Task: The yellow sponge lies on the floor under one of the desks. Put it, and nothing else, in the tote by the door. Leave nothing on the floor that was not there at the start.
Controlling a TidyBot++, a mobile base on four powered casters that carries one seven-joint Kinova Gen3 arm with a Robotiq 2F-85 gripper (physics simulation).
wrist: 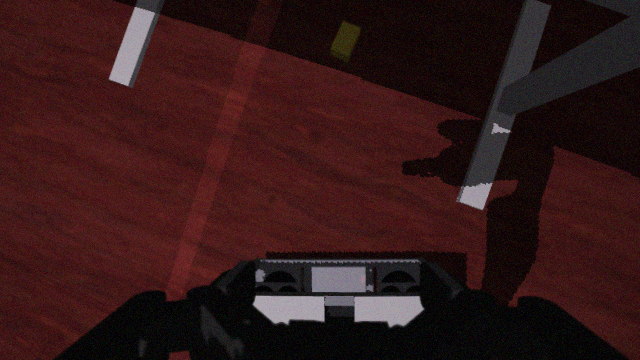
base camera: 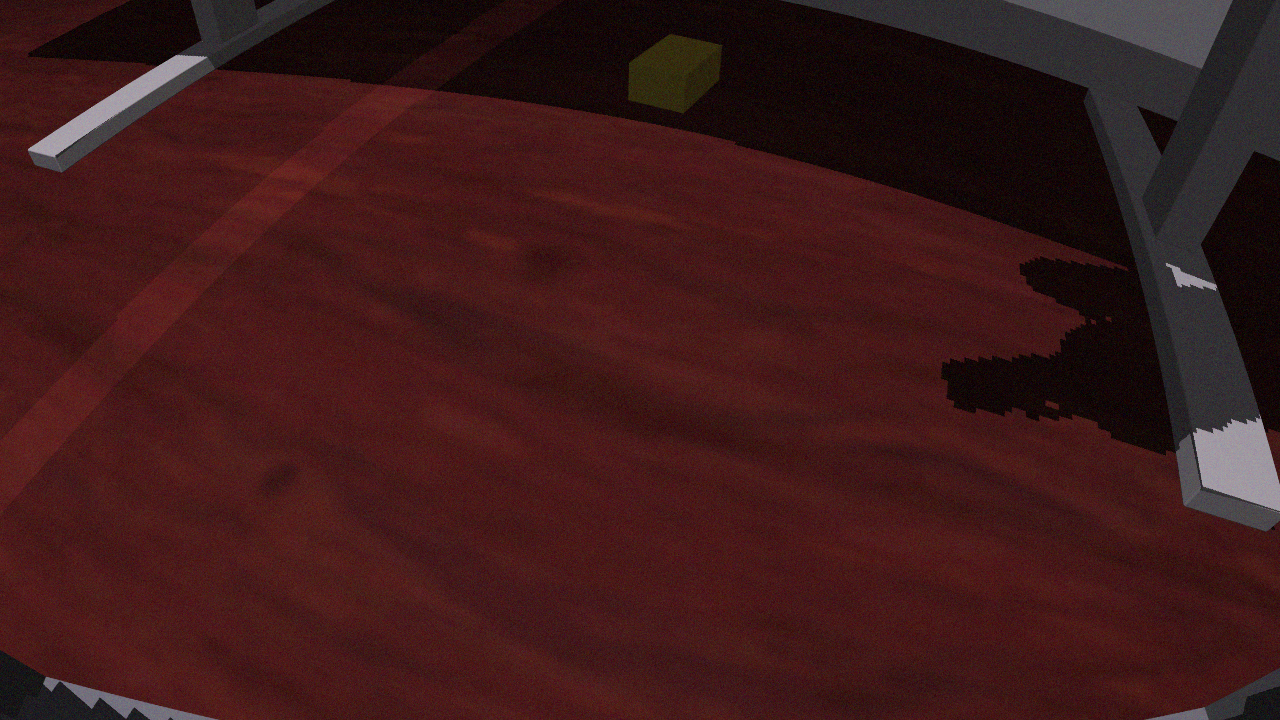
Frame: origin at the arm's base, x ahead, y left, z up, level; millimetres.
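Seen in the pictures: gripper, fingertip midpoint: (wrist: 336, 280).
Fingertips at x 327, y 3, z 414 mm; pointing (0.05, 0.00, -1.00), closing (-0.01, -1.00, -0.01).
Pixels of each thing's top centre, then the offset from my fingertips to it. "pt": a spot on its surface instead.
- yellow sponge at its top centre: (base camera: 677, 53) (wrist: 345, 38) 505 mm ahead, 38 mm right, 766 mm down
- left desk foot at a spot on its surface: (base camera: 125, 107) pt 503 mm ahead, 664 mm left, 786 mm down
The yellow sponge (base camera: 675, 76) (wrist: 346, 40) lies on the floor in the desk's dark shadow, between the two desk feet. It shows at the top of both views, a little inside the shadow's front edge. My gripper (wrist: 336, 280) is open and empty at the bottom of the wrist view. The sponge lies well beyond the fingers and is not touched by them. What seems to be the front of my own base shows between the fingers. The tote does not show in either view.
The left desk foot (base camera: 125, 107) (wrist: 132, 47) and the right desk foot (base camera: 1230, 376) (wrist: 492, 135) reach forward on either side of the sponge. The right foot reaches nearer to me, and a slanting leg rises from it. A dark shadow falls across it. A grey baseboard (base camera: 975, 53) runs behind.
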